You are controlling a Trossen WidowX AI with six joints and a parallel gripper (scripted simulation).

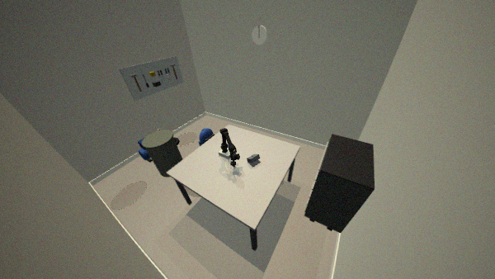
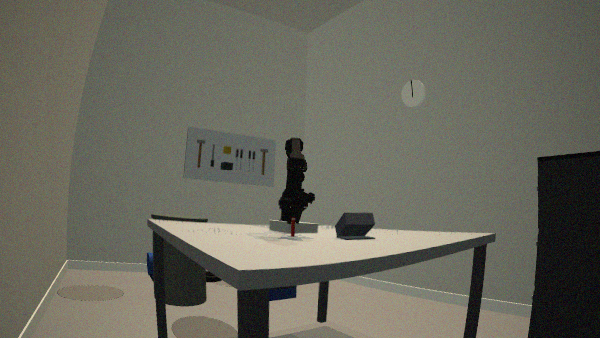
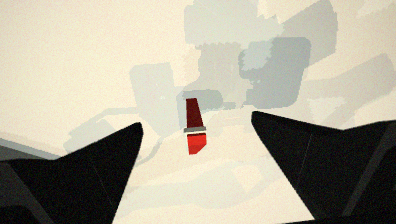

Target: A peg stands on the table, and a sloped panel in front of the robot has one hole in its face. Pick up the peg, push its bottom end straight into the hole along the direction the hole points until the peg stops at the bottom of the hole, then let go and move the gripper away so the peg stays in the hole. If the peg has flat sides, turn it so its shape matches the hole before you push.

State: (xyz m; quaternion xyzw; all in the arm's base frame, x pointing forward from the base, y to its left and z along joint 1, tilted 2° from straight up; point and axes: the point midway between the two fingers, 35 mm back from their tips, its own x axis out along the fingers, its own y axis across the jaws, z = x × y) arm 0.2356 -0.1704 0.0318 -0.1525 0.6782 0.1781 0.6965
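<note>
Now: gripper tip right at the red peg. Round my gripper tip: dark sloped panel (18 cm to the left, 18 cm ahead).
</note>
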